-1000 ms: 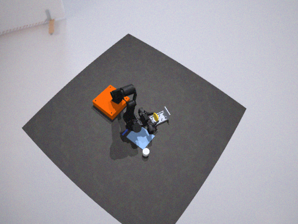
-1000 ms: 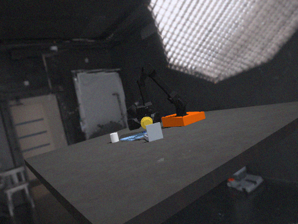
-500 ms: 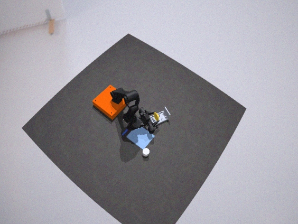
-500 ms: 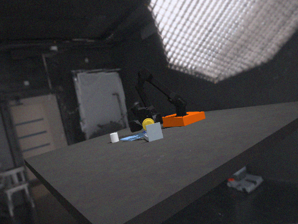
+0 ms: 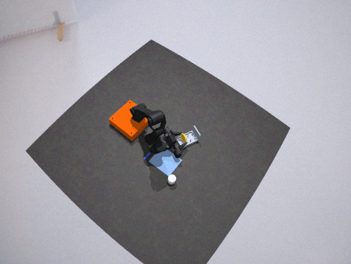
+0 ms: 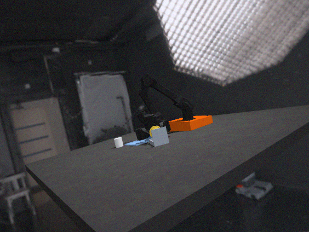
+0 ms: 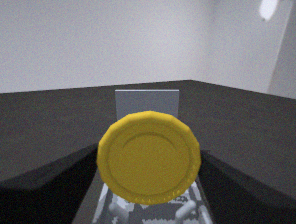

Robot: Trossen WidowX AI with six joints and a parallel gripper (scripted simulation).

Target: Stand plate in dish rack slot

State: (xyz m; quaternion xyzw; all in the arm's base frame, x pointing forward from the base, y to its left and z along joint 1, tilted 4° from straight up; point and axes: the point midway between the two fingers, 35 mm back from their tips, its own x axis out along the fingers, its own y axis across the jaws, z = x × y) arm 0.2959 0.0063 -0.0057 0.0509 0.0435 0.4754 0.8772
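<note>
Right now my gripper tip is 1 cm to the left of the plate. The rest, counted from my gripper tip: white cup: 6 cm ahead, 26 cm to the right, 3 cm below; grey dish rack: 1 cm ahead, 2 cm to the left, 3 cm below; blue spoon: 14 cm behind, 18 cm to the right, 5 cm below.
</note>
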